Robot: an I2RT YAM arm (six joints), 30 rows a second.
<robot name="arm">
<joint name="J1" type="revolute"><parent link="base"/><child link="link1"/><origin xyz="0 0 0.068" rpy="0 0 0"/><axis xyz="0 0 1"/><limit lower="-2.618" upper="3.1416"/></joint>
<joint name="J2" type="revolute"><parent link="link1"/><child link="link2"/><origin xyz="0.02 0.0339 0.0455" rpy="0 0 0"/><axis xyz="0 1 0"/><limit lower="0" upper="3.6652"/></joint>
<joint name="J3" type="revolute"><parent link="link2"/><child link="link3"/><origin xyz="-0.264 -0.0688 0" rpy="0 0 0"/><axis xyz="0 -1 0"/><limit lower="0" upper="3.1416"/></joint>
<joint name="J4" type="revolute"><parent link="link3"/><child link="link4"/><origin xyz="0.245 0.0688 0.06" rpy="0 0 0"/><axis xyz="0 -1 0"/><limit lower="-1.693" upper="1.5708"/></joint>
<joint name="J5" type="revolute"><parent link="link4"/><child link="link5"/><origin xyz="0.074 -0.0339 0.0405" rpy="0 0 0"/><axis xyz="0 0 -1"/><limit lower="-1.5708" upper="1.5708"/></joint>
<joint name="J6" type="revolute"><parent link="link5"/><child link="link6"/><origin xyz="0.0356 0 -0.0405" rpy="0 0 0"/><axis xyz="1 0 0"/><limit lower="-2.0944" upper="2.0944"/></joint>
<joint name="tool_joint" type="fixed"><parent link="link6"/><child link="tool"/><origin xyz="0 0 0" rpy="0 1.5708 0"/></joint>
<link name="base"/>
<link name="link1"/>
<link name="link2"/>
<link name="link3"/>
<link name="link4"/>
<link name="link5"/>
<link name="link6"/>
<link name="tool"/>
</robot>
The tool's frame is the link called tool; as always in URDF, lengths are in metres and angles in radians.
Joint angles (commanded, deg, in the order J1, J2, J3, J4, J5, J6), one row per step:
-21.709, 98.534, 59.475, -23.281, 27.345, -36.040
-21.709, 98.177, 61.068, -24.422, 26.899, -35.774
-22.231, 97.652, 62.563, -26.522, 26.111, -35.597
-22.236, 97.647, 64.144, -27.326, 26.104, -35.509
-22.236, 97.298, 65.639, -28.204, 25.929, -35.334
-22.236, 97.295, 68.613, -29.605, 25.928, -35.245
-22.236, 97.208, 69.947, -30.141, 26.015, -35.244
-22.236, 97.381, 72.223, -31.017, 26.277, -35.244
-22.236, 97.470, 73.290, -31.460, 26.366, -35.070
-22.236, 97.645, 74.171, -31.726, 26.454, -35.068
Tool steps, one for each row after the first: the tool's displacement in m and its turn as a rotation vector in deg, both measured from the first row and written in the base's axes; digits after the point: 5 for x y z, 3 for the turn. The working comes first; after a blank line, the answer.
Tool pose at each row, in the base's axes (x y z in m, rotation vector in deg; the steps are taken from these numbers as rounded here):
0.30636, -0.13957, 0.17324, -10.483, 160.442, -53.269
0.30950, -0.14056, 0.18189, -9.927, 159.535, -52.918
0.30926, -0.14333, 0.19018, -9.279, 159.662, -51.933
0.31267, -0.14475, 0.19742, -8.838, 158.863, -52.197
0.31512, -0.14564, 0.20616, -8.278, 157.839, -52.281
0.32085, -0.14799, 0.22023, -7.541, 156.236, -52.823
0.32315, -0.14898, 0.22723, -7.162, 155.353, -53.244
0.32740, -0.15087, 0.23747, -6.580, 154.145, -53.997
0.32925, -0.15169, 0.24222, -6.101, 153.580, -54.237
0.33108, -0.15249, 0.24566, -5.892, 153.144, -54.493

0.00314, -0.00099, 0.00865, 0.125, -1.051, 0.001
0.00290, -0.00376, 0.01694, 0.835, -1.338, -0.292
0.00631, -0.00518, 0.02418, 0.567, -2.115, -0.354
0.00876, -0.00607, 0.03292, 0.387, -3.169, -0.395
0.01449, -0.00842, 0.04699, -0.182, -4.681, -0.442
0.01679, -0.00941, 0.05399, -0.583, -5.475, -0.474
0.02104, -0.01130, 0.06423, -1.252, -6.530, -0.591
0.02289, -0.01212, 0.06898, -1.478, -7.101, -0.764
0.02472, -0.01292, 0.07242, -1.712, -7.483, -0.806

